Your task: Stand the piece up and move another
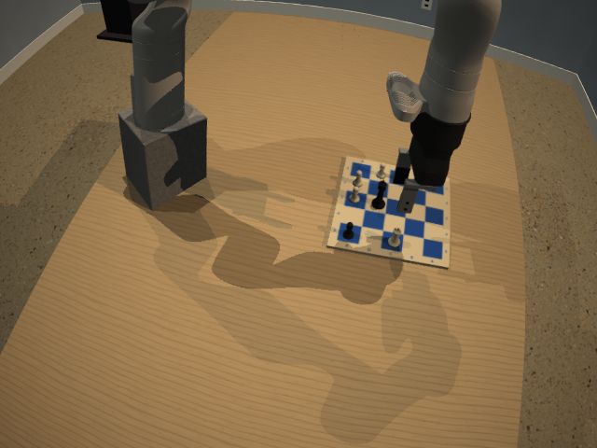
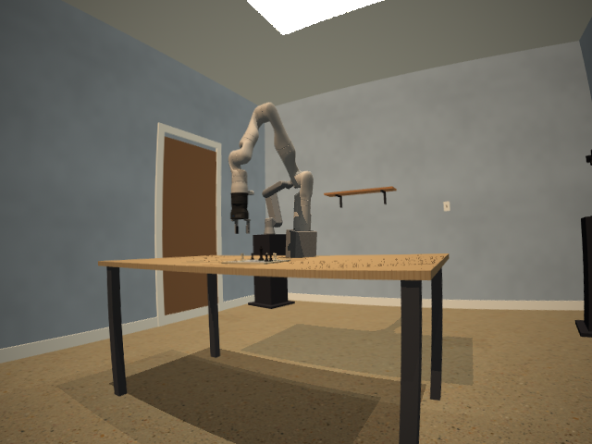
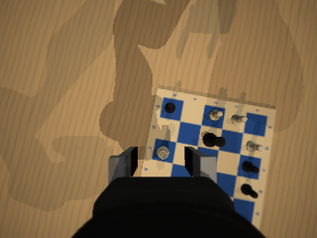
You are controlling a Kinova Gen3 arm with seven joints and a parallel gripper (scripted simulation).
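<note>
Now: the white rook 1 cm ahead of my hand, 1 cm to the left of it and 12 cm below it. Round my hand: chessboard (1 cm behind, 8 cm to the left, 14 cm below); then tall black piece (5 cm behind, 7 cm to the left, 11 cm below).
</note>
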